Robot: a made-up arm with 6 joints. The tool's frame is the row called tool.
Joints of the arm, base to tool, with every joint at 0 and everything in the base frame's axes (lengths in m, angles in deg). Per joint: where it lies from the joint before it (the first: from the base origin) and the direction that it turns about. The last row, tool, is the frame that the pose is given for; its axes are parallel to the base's.
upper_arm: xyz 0 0 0.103 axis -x
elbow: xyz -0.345 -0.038 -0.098 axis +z
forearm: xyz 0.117 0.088 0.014 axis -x
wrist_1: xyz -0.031 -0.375 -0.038 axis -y
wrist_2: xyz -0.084 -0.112 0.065 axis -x
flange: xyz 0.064 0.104 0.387 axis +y
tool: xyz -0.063 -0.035 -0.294
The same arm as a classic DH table. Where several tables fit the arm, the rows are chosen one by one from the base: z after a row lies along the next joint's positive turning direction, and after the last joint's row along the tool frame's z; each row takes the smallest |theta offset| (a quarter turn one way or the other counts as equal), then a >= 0, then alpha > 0; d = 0 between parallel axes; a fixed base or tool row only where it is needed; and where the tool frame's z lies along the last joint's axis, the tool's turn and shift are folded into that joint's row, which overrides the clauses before.
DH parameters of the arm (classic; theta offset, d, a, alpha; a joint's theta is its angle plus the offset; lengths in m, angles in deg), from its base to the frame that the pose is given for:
base (fixed): -90 0.103 0 90
upper_arm: 0 0.345 0.038 -90
elbow: 0 -0.084 -0.088 90
forearm: -90 -0.086 0.038 -90
wrist_1: 0 0.487 -0.065 90
wrist_2: 0 0.02 -0.387 90
flange: 90 0.069 0.063 -90
tool (fixed): 180 -0.294 0 0

